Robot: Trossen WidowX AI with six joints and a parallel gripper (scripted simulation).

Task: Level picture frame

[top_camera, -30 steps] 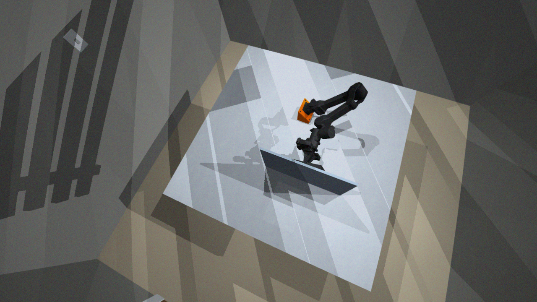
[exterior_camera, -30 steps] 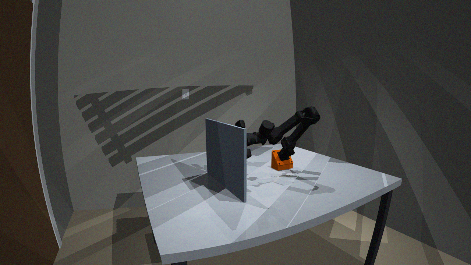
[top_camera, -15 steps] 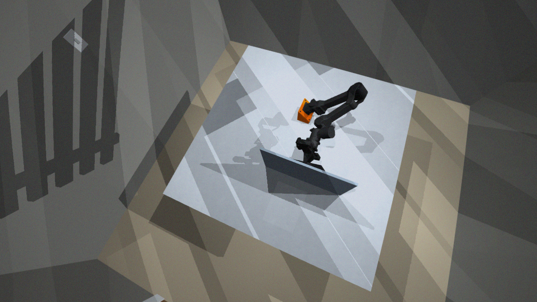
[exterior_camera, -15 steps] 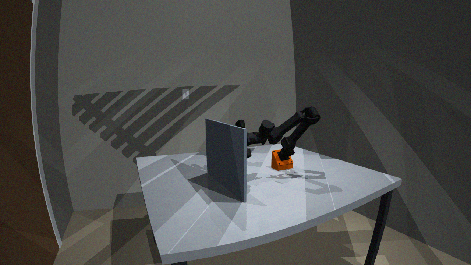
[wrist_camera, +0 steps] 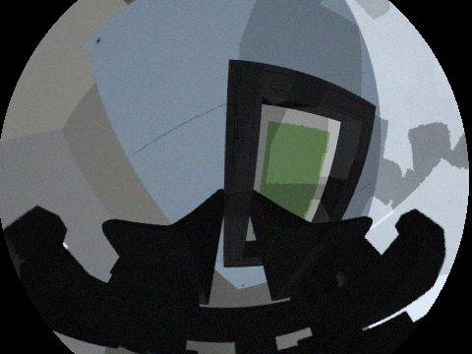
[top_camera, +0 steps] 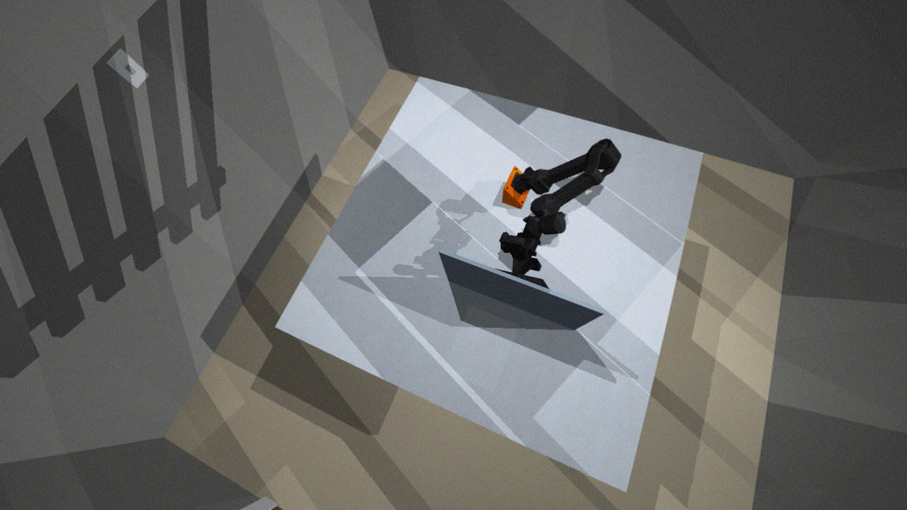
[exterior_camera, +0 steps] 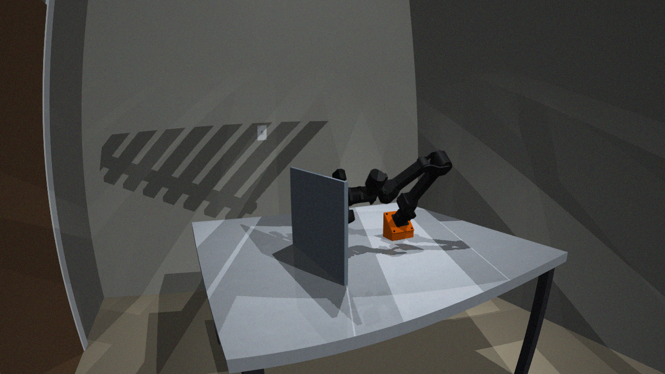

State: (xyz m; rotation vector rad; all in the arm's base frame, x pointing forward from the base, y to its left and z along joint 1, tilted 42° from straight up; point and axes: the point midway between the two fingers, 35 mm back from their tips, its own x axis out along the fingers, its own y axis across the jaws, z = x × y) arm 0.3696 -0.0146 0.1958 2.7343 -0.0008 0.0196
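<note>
Right now the picture frame is 50 mm below my gripper tip and 20 mm to the left of it. Also, from my gripper tip: grey wall panel 60 mm below, 20 mm ahead, 10 mm to the left.
</note>
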